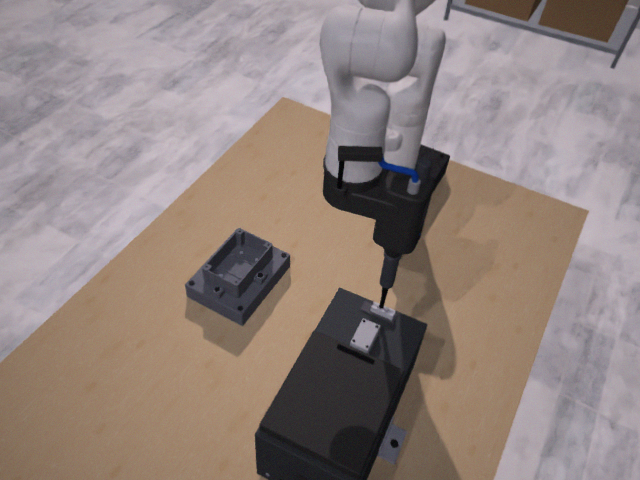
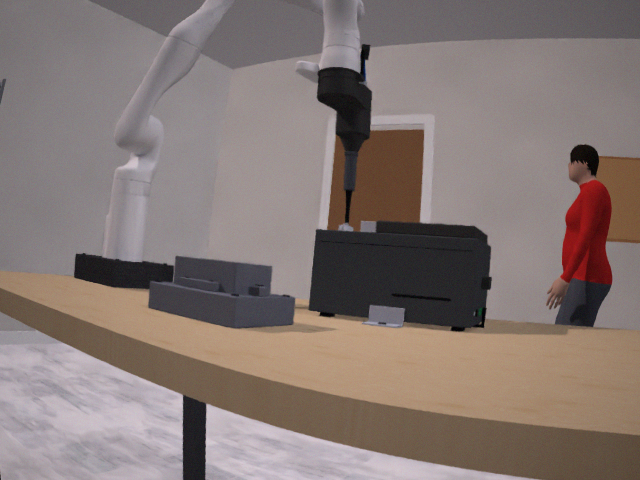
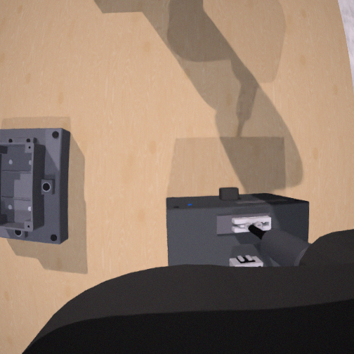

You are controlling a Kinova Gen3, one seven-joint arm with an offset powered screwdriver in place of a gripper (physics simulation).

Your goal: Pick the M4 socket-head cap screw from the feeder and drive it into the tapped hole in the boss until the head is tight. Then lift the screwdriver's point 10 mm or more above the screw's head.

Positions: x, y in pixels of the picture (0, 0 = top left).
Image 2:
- dark feeder: 347, 278
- grey base plate: 244, 311
